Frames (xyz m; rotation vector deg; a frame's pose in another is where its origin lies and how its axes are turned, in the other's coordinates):
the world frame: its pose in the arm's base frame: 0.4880 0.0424 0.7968 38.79 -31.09 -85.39
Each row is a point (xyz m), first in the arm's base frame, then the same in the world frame.
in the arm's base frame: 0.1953 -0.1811 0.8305
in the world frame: 0.2128 -0.1759 0.2460
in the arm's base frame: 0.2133 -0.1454 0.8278
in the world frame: 0.1779 -0.1664 0.2288
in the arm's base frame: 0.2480 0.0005 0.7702
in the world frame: 0.0380 -0.1878 0.1528
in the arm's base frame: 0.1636 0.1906 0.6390
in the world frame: -0.1430 -0.3473 0.1050
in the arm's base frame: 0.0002 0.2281 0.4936
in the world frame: -0.1727 -0.5670 0.1140
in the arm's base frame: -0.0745 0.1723 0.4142
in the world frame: -0.1126 -0.6737 0.1144
